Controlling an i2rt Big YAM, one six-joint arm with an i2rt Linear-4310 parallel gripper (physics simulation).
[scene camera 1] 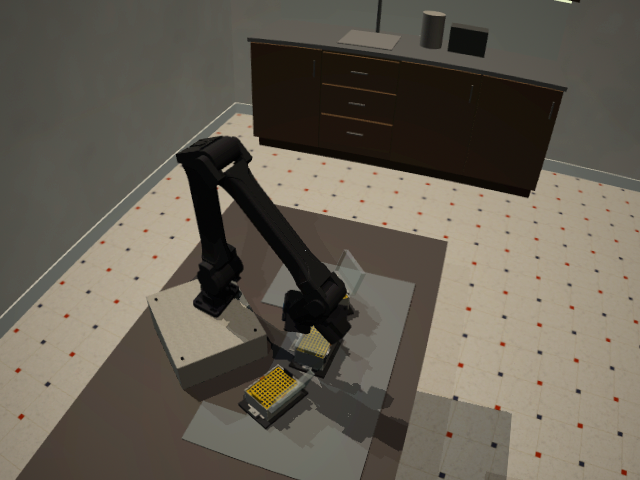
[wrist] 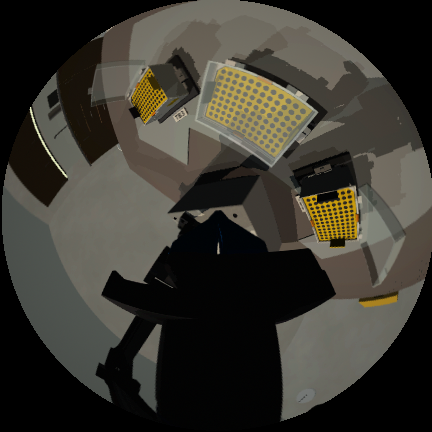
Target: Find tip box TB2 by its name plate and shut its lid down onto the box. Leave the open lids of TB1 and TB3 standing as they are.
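Frame: origin at the arm's base, x ahead, y left, z up, level; centimetres.
Where they show: gripper, fingertip midpoint: [scene camera 1: 286,317] [wrist: 217,215]; arm's base, link origin: [scene camera 1: 216,297].
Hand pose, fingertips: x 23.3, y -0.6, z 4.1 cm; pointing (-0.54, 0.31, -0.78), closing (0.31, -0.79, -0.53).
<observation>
Things, the pixels of their centre, and the offset from my fingertips. Level surfaces: height alone.
- middle tip box, body centre: [wrist: 251,114] [scene camera 1: 313,342] dz -11.9, dx +5.7, dy +4.6 cm
- TB3, body centre: [wrist: 142,98] [scene camera 1: 328,286] dz -9.4, dx +1.0, dy +25.0 cm
- grey mat, surface height: dz -15.8 cm
The middle tip box [scene camera 1: 313,343] [wrist: 257,107], between the other two, has its clear lid over the yellow tip rack; its plate is unreadable. Whether the lid is fully seated is hard to tell. TB3 [scene camera 1: 346,297] [wrist: 149,96], marked by its plate [wrist: 180,115], is mostly behind the arm in the scene view; its clear lid [scene camera 1: 351,268] [wrist: 117,82] stands open. The near box [scene camera 1: 272,386] [wrist: 332,215], TB1 by elimination, also has its lid [wrist: 382,235] standing open. My gripper [wrist: 217,215] is shut and empty, above the middle box towards the arm's base; its fingertips are unclear in the scene view.
The arm's pale base block [scene camera 1: 206,341] stands left of the boxes. The boxes stand on a grey mat [scene camera 1: 248,439] over a brown mat [scene camera 1: 129,413]. A dark cabinet [scene camera 1: 429,124] stands at the back. The arm's forearm [scene camera 1: 273,222] reaches over towards the boxes.
</observation>
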